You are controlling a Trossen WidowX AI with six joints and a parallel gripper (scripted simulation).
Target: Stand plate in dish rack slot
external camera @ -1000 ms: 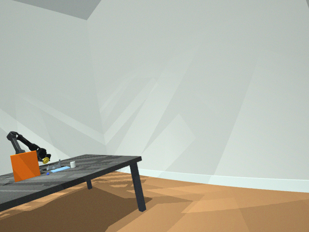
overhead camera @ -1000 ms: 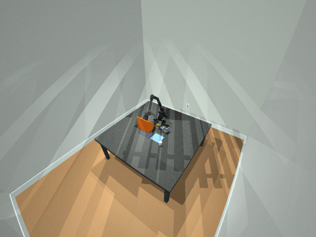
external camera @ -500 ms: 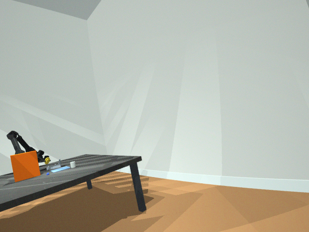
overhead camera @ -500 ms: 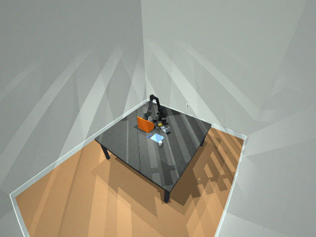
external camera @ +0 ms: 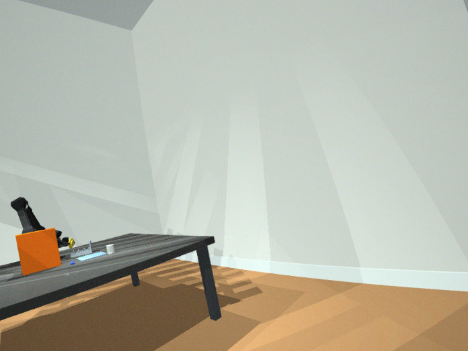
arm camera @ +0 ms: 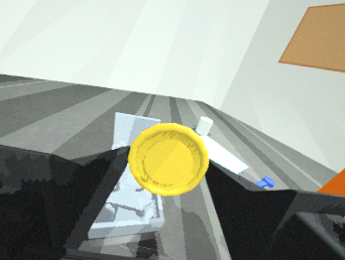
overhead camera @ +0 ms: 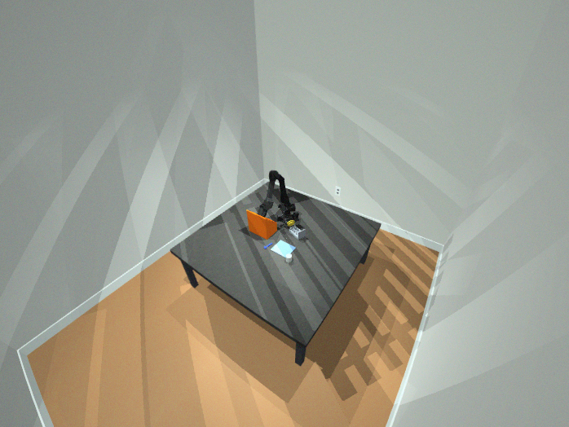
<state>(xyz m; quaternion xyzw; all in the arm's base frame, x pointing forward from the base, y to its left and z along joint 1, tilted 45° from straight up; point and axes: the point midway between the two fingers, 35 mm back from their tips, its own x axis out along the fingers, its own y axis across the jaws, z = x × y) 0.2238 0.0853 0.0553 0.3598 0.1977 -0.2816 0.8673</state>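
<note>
Right now the grey dish rack is 50 mm ahead of my gripper tip, 10 mm to the left of it and 70 mm below it. Round my gripper tip: blue utensil: 80 mm behind, 240 mm to the right, 90 mm below; then light blue mat: 40 mm ahead, 200 mm to the right, 90 mm below; then yellow plate: 10 mm behind.
</note>
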